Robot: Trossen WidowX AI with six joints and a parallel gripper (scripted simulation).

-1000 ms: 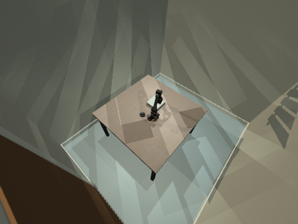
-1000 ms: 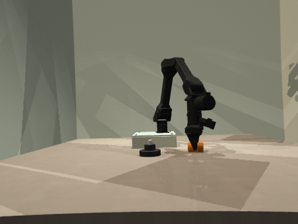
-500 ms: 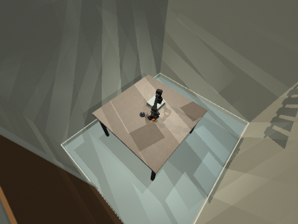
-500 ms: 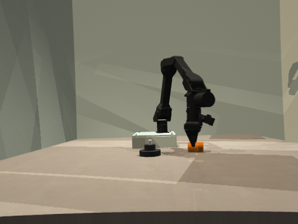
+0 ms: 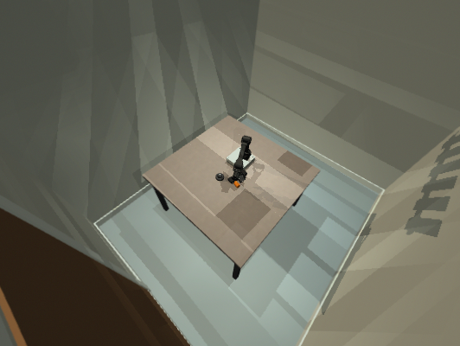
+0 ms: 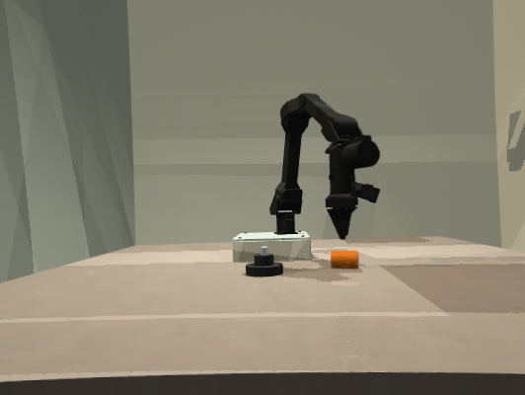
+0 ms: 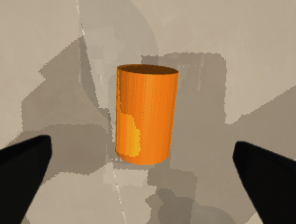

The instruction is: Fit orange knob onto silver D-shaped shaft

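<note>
Right now the orange knob is 1 cm ahead of my gripper tip, 1 cm to the left of it and 5 cm below it. From my gripper tip the other things lie so: round pedestal (1 cm ahead, 19 cm to the right, 4 cm below).
</note>
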